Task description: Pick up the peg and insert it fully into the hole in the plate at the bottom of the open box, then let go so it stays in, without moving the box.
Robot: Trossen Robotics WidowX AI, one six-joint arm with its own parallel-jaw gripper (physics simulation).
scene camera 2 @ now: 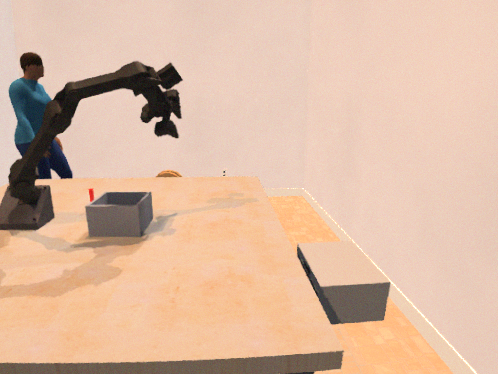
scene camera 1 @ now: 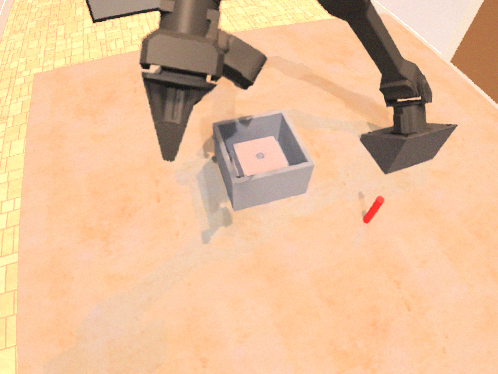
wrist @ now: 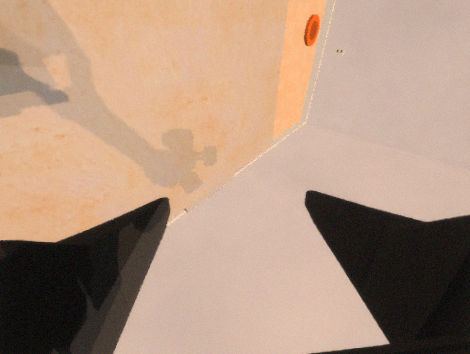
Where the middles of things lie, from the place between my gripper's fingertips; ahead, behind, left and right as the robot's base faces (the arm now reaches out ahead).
Right now my hand is 170 mm past the grey box [scene camera 1: 245, 192], 160 mm to the left of it and 260 mm above it.
